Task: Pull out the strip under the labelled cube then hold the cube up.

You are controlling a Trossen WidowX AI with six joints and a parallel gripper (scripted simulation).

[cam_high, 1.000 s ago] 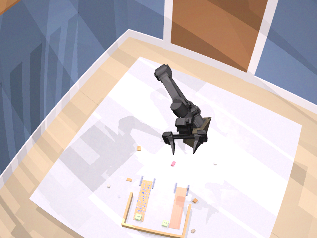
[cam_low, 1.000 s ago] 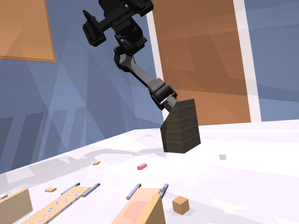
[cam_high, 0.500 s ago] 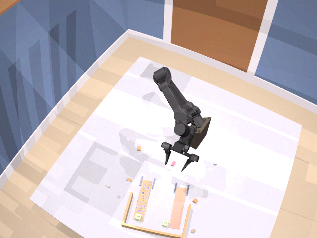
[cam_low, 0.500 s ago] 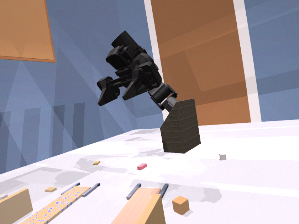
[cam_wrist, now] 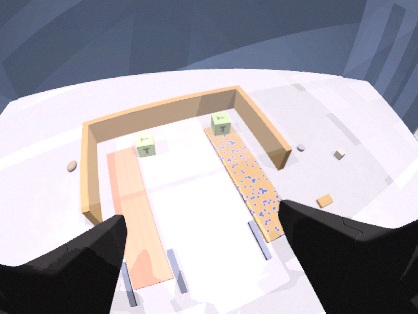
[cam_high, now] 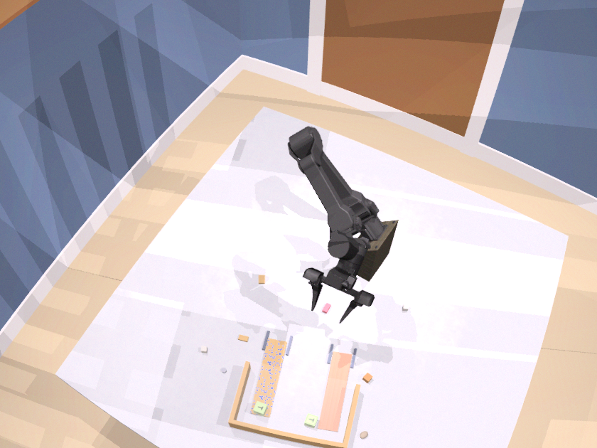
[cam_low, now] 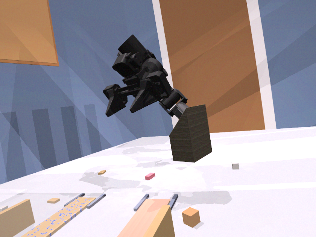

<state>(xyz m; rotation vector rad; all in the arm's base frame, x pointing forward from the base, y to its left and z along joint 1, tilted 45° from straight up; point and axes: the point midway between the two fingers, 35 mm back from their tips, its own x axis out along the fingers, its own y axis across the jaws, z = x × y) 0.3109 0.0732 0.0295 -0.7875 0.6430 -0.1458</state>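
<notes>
My gripper tip is 190 mm above the pink block, 110 mm past it and 50 mm to the left of it. Round my gripper tip: orange cube (190 mm below, 170 mm to the left, 20 mm ahead).
</notes>
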